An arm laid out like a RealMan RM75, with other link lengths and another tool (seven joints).
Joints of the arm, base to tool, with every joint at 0 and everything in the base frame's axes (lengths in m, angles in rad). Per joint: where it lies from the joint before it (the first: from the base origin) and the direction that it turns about. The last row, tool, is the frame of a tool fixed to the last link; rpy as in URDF.
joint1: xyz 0 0 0.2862 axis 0 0 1
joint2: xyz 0 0 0 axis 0 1 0
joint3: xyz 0 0 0.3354 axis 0 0 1
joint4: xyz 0 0 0 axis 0 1 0
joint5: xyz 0 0 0.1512 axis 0 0 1
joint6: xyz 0 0 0 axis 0 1 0
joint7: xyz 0 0 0.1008 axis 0 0 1
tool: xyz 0.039 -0.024 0.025 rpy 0.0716 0 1.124
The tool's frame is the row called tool.
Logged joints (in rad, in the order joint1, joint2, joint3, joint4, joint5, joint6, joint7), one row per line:
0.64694, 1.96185, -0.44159, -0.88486, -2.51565, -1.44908, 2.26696
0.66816, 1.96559, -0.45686, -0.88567, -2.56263, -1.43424, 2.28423
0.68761, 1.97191, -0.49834, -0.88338, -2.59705, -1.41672, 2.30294
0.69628, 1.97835, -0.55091, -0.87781, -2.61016, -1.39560, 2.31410
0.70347, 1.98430, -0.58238, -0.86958, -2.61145, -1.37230, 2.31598
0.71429, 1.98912, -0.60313, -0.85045, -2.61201, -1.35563, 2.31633
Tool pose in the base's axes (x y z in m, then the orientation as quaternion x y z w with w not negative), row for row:
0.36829, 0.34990, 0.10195, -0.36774, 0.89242, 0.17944, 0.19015
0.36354, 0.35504, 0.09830, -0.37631, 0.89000, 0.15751, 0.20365
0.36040, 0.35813, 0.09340, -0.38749, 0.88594, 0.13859, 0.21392
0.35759, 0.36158, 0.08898, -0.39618, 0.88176, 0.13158, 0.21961
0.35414, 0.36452, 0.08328, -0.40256, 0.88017, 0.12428, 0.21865
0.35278, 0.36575, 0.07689, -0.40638, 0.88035, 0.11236, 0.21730
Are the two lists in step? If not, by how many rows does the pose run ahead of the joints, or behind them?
The pose runs 1 row ahead of the joints: the pose in row i belongs to the joints in row i + 1.
